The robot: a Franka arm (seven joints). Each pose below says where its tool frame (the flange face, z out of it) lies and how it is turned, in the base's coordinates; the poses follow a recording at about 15 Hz.
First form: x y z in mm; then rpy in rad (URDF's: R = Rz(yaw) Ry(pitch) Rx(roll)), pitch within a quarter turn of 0, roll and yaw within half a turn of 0.
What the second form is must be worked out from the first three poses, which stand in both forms.
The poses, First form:
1: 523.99 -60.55 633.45 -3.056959 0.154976 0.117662
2: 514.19 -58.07 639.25 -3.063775 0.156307 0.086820
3: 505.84 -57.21 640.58 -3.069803 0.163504 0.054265
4: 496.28 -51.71 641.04 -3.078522 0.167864 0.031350
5: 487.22 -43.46 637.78 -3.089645 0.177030 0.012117
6: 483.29 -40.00 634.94 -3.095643 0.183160 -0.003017
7: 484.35 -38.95 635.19 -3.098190 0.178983 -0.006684
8: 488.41 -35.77 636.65 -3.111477 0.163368 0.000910
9: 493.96 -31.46 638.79 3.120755 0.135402 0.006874
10: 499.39 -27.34 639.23 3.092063 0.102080 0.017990
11: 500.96 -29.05 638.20 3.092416 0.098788 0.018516
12: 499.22 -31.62 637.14 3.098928 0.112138 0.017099
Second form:
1: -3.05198 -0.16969 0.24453 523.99 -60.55 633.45
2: -3.05861 -0.12352 0.24467 514.19 -58.07 639.25
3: -3.06310 -0.07411 0.25394 505.84 -57.21 640.58
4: -3.07015 -0.03998 0.25980 496.28 -51.71 641.04
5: -3.07876 -0.01155 0.27371 487.22 -43.46 637.78
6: -3.08258 0.01116 0.28299 483.29 -40.00 634.94
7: -3.08535 0.01632 0.27663 484.35 -38.95 635.19
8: -3.10127 0.00241 0.25391 488.41 -35.77 636.65
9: 3.11317 0.01290 -0.21098 493.96 -31.46 638.79
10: 3.08706 0.03168 -0.15701 499.39 -27.34 639.23
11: 3.08766 0.03234 -0.15193 500.96 -29.05 638.20
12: 3.09305 0.03015 -0.17304 499.22 -31.62 637.14
